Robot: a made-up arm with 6 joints.
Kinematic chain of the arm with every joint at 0, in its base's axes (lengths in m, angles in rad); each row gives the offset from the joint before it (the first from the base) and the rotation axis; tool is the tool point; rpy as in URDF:
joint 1: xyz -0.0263 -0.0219 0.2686 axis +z
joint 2: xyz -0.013 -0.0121 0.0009 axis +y
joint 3: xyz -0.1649 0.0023 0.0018 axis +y
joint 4: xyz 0.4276 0.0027 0.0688 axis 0.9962 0 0.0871
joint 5: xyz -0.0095 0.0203 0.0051 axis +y
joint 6: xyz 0.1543 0.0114 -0.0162 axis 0.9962 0 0.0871
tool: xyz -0.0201 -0.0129 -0.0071 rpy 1.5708 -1.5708 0
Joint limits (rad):
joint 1: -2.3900..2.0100
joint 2: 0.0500..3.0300
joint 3: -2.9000..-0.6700
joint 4: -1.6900..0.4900
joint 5: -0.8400..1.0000
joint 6: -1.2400..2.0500
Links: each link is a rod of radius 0.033 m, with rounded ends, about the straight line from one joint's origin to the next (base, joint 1, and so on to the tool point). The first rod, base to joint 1, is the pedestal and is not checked.
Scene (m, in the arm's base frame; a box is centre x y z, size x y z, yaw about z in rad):
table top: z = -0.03
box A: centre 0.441 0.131 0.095 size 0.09 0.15 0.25 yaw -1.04
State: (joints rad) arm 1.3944 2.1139 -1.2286 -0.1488 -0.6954 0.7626
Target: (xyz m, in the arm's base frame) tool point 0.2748 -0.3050 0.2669
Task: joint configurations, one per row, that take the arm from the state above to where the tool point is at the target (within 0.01 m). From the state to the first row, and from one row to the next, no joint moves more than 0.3 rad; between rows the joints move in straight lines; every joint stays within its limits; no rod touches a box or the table.
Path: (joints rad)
1: 1.1294 1.9292 -1.2102 -0.2203 -0.4742 0.7633
2: 0.8644 1.7446 -1.1918 -0.2918 -0.2529 0.7640
3: 0.5994 1.5599 -1.1734 -0.3633 -0.0317 0.7648
4: 0.3344 1.3752 -1.1550 -0.4349 0.1896 0.7655
5: 0.0852 1.3117 -1.0823 -0.4671 0.2795 0.7627
6: -0.1640 1.2481 -1.0096 -0.4993 0.3695 0.7598
7: -0.4132 1.1846 -0.9368 -0.5315 0.4594 0.7570
8: -0.6625 1.1210 -0.8641 -0.5638 0.5494 0.7542

